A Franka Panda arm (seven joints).
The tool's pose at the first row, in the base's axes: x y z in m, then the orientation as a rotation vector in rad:
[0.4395 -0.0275 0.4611 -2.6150 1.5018 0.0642]
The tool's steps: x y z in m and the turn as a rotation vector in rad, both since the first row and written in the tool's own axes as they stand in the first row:
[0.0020 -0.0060 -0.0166 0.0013 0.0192 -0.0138]
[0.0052 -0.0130 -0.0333 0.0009 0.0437 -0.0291]
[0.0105 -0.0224 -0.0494 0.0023 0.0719 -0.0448]
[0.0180 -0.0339 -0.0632 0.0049 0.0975 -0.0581]
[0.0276 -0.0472 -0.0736 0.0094 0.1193 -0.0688]
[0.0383 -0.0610 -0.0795 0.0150 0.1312 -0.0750]
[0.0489 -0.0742 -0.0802 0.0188 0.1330 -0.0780]
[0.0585 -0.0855 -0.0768 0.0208 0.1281 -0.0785]
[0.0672 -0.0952 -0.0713 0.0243 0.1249 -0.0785]
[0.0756 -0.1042 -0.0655 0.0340 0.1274 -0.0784]
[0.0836 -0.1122 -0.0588 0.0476 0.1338 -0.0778]
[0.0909 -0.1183 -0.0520 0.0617 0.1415 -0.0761]
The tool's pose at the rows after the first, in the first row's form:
[0.4453 -0.0284 0.4779 -2.6321 1.4892 0.0369]
[0.4525 -0.0298 0.4947 -2.6535 1.4765 0.0036]
[0.4629 -0.0317 0.5110 -2.6749 1.4633 -0.0362]
[0.4762 -0.0342 0.5249 -2.6921 1.4517 -0.0734]
[0.4923 -0.0372 0.5354 -2.7041 1.4417 -0.1070]
[0.5094 -0.0402 0.5414 -2.7082 1.4344 -0.1277]
[0.5262 -0.0428 0.5422 -2.7077 1.4295 -0.1331]
[0.5409 -0.0450 0.5389 -2.7047 1.4268 -0.1281]
[0.5538 -0.0469 0.5334 -2.7006 1.4247 -0.1263]
[0.5659 -0.0489 0.5276 -2.6934 1.4221 -0.1367]
[0.5770 -0.0509 0.5209 -2.6840 1.4197 -0.1549]
[0.5861 -0.0532 0.5140 -2.6738 1.4189 -0.1751]

